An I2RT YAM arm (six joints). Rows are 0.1 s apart.
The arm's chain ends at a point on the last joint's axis. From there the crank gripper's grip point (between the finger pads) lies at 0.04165 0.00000 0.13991 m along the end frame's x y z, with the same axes.
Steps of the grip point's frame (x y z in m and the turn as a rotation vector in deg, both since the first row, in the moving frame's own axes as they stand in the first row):
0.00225 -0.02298 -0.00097 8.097 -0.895 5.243
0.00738 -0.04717 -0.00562 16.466 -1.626 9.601
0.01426 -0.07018 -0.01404 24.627 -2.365 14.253
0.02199 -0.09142 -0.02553 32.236 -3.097 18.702
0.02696 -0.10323 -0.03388 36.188 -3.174 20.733
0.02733 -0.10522 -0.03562 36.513 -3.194 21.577
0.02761 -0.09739 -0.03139 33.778 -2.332 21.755
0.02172 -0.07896 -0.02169 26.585 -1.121 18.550
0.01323 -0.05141 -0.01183 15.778 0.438 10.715
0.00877 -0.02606 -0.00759 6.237 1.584 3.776
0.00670 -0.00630 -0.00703 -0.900 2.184 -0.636
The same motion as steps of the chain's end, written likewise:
0.00370 -0.00695 -0.00048 8.097 -0.895 5.243
0.00854 -0.01406 -0.00199 16.466 -1.626 9.601
0.01377 -0.02137 -0.00509 24.627 -2.365 14.253
0.01883 -0.02902 -0.00975 32.236 -3.097 18.702
0.02142 -0.03424 -0.01365 36.188 -3.174 20.733
0.02128 -0.03620 -0.01517 36.513 -3.194 21.577
0.02074 -0.03455 -0.01398 33.778 -2.332 21.755
0.01622 -0.02962 -0.01082 26.585 -1.121 18.550
0.00933 -0.02138 -0.00732 15.778 0.438 10.715
0.00452 -0.01380 -0.00571 6.237 1.584 3.776
0.00139 -0.00799 -0.00533 -0.900 2.184 -0.636

